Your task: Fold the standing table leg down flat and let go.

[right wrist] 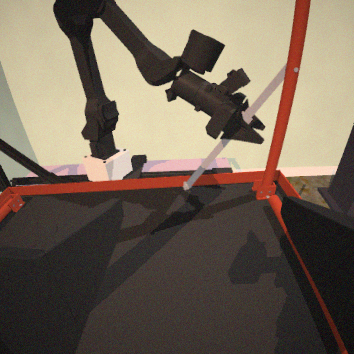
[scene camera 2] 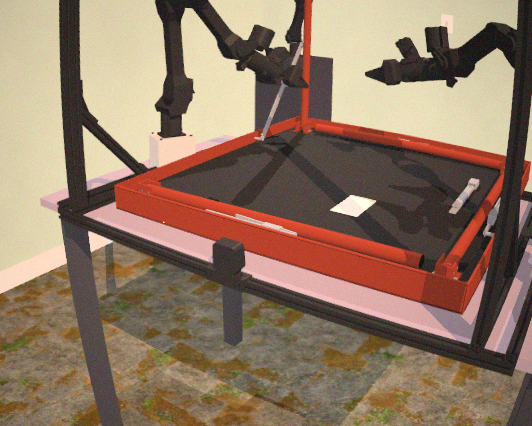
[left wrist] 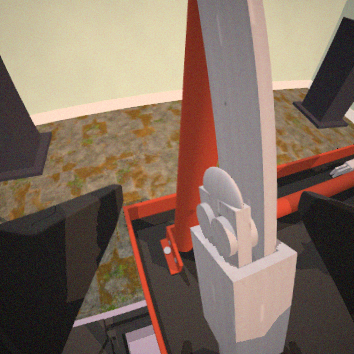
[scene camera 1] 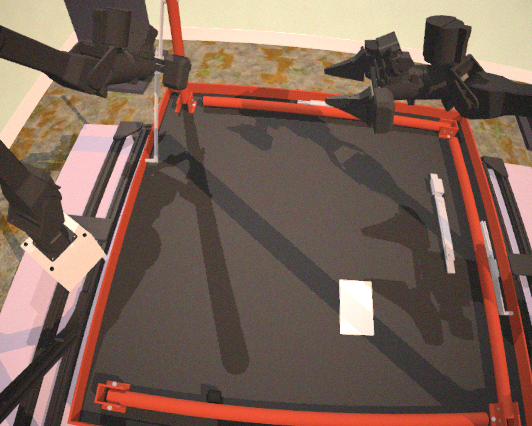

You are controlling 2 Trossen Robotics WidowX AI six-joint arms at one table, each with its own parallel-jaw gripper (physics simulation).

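Places are measured from the left arm's base along level axes (x up, y back, z right), in millimetres.
Pixels of known places: left gripper, fingertip midpoint: (right wrist: 263,134) (scene camera 2: 298,85); right gripper, fingertip midpoint: (right wrist: 202,205) (scene camera 2: 372,73) (scene camera 1: 324,85); left arm's base, link origin: (right wrist: 104,153) (scene camera 2: 171,134) (scene camera 1: 55,240).
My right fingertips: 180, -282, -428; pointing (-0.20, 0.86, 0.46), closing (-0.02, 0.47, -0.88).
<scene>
Ahead of a thing's pixels: the offset from my right fingertips to its top centre, as dx, dy, dz. "spot": to the spot under its first point.
The standing leg, a red tube @[spot: -18, +344, -12] (scene camera 1: 175,30) (scene camera 2: 307,60) (left wrist: 196,125) (right wrist: 287,100), rises upright from the back left corner of the red frame (scene camera 2: 350,265). A thin grey folding brace (scene camera 1: 156,120) (scene camera 2: 272,115) (left wrist: 242,125) (right wrist: 204,167) slants from the leg down to the frame's side. My left gripper (scene camera 1: 169,69) (scene camera 2: 300,82) (left wrist: 212,196) (right wrist: 263,134) is open around the brace; the left wrist view shows its joint block between the spread fingers, with gaps on both sides. My right gripper (scene camera 1: 327,86) (scene camera 2: 367,75) (right wrist: 202,205) is open and empty above the frame's back right part.
Three red legs @[spot: -205, +142, -118] (scene camera 1: 280,107) @[spot: -208, -335, -130] (scene camera 1: 470,200) @[spot: -225, -226, +411] (scene camera 1: 300,412) lie folded along the other sides. A white card @[spot: -243, -221, +203] (scene camera 1: 356,307) (scene camera 2: 353,205) and a loose grey bar @[-219, -299, -64] (scene camera 1: 443,225) (scene camera 2: 465,196) lie on the dark underside. Black posts (scene camera 2: 72,100) stand around the table.
</scene>
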